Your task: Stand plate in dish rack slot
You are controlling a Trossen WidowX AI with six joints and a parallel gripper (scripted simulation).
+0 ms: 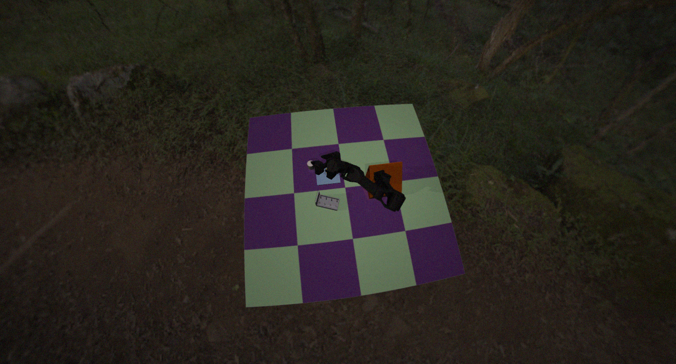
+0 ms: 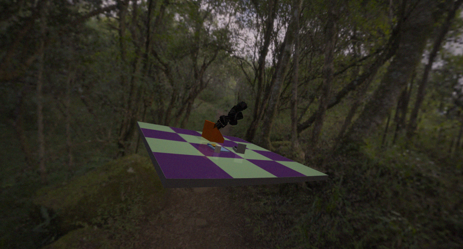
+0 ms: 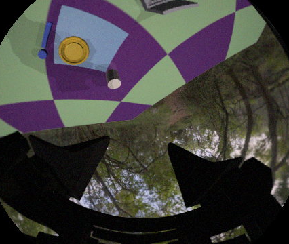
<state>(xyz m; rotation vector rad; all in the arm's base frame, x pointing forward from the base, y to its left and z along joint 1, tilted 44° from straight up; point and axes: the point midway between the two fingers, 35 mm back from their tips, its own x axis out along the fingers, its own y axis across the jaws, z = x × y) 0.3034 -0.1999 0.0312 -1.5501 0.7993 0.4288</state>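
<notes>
Right now my gripper tip is 22 cm above the yellow plate, 9 cm past it and 1 cm to the left of it. Round my gripper tip: blue utensil: 23 cm below, 16 cm behind; white cylinder: 21 cm below, 8 cm to the right, 3 cm ahead; light blue mat: 23 cm below, 6 cm behind.
</notes>
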